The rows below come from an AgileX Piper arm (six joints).
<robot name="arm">
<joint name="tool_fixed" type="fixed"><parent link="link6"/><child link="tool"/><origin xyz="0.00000 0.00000 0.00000" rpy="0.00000 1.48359 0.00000"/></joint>
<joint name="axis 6" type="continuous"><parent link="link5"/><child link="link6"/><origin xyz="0.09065 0.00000 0.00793" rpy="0.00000 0.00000 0.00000"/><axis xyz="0.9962 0 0.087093"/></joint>
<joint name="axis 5" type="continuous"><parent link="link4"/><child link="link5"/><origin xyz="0.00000 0.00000 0.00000" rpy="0.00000 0.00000 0.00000"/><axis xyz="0 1 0"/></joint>
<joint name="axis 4" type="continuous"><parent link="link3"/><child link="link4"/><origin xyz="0.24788 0.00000 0.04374" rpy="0.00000 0.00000 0.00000"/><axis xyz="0.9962 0 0.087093"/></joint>
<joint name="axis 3" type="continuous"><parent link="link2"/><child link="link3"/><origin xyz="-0.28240 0.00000 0.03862" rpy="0.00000 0.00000 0.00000"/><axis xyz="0 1 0"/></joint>
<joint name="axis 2" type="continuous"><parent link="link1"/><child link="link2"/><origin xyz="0.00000 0.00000 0.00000" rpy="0.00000 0.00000 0.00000"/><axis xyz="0 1 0"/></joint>
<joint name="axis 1" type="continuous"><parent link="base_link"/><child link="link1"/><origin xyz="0.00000 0.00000 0.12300" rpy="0.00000 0.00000 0.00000"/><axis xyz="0 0 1"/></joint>
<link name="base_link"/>
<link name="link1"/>
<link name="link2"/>
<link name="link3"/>
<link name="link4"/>
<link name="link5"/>
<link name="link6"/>
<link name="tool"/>
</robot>
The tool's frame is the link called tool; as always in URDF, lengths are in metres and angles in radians. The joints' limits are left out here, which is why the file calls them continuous.
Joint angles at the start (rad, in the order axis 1, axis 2, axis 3, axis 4, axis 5, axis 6): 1.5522 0.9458 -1.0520 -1.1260 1.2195 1.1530
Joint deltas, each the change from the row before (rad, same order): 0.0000 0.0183 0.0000 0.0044 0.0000 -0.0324; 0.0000 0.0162 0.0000 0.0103 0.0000 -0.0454; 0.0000 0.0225 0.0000 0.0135 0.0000 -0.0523; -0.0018 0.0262 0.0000 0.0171 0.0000 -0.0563; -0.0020 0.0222 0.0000 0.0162 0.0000 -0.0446; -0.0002 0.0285 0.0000 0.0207 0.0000 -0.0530; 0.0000 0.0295 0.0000 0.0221 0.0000 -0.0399; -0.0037 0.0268 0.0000 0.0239 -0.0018 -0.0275; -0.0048 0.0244 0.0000 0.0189 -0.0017 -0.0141; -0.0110 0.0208 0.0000 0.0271 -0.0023 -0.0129; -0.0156 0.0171 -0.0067 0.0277 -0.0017 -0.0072; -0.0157 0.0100 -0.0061 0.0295 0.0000 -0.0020; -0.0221 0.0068 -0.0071 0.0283 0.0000 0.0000; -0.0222 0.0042 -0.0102 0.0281 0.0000 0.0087
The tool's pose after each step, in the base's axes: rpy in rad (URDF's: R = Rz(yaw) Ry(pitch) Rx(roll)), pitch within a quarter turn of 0, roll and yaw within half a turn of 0; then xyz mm. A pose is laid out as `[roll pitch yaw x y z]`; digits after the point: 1 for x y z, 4 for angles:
[-2.8401 1.2050 -2.3874 79.8 149.6 411.3]
[-2.7256 1.1702 -2.2636 79.5 154.4 408.0]
[-2.6176 1.1203 -2.1441 79.1 160.9 403.4]
[-2.5314 1.0589 -2.0453 78.8 168.2 397.8]
[-2.4821 1.0055 -1.9851 78.6 174.3 392.7]
[-2.4382 0.9382 -1.9242 78.0 182.0 386.1]
[-2.4189 0.8772 -1.8895 77.2 189.7 378.9]
[-2.4189 0.8274 -1.8777 76.9 196.4 372.0]
[-2.4248 0.7904 -1.8782 77.1 202.2 365.8]
[-2.4442 0.7558 -1.8947 78.2 206.5 359.6]
[-2.4716 0.7343 -1.9247 80.2 209.7 356.0]
[-2.5062 0.7205 -1.9638 82.1 211.0 353.6]
[-2.5417 0.7116 -2.0108 85.4 211.1 352.2]
[-2.5854 0.7120 -2.0686 88.7 210.7 352.3]

